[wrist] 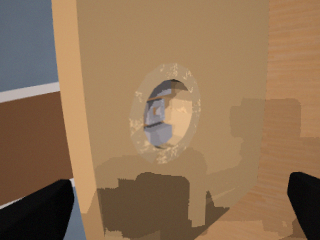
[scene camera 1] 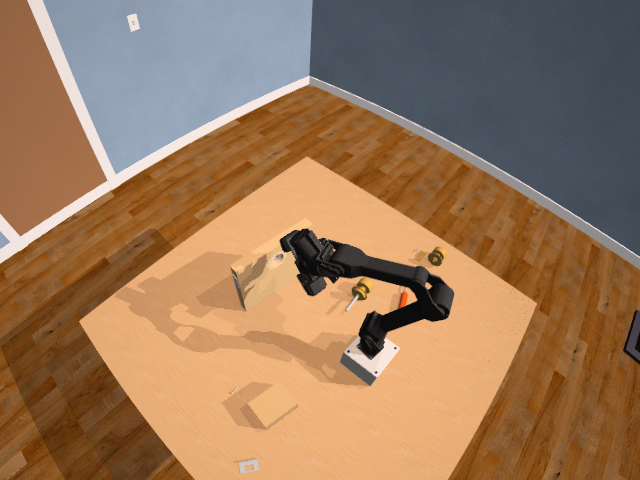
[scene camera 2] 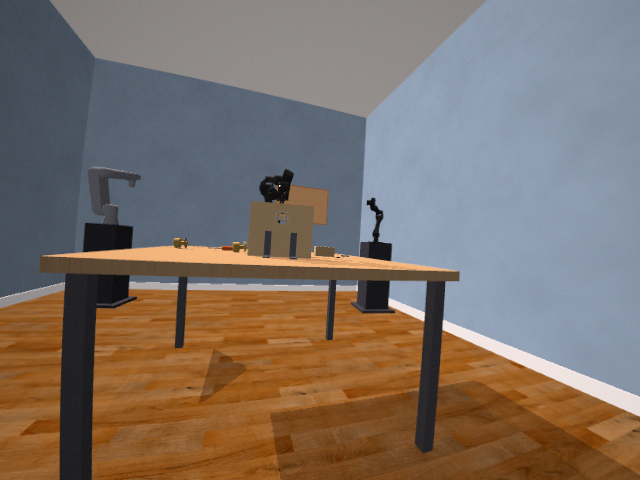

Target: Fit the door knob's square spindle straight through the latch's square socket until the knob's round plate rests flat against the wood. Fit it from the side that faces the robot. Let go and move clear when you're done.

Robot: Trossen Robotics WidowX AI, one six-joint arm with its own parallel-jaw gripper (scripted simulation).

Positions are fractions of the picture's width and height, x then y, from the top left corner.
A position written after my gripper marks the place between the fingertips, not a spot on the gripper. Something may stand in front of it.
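Observation:
My gripper (wrist: 0.57, 0.79) is visible, as is a square socket (wrist: 0.50, 0.56). An upright wooden slab (scene camera 1: 0.40, 0.58) (scene camera 2: 0.41, 0.45) (wrist: 0.34, 0.27) is in sight too. A small wooden block (scene camera 1: 0.43, 0.84) can be seen; in the wrist view it is out of frame.

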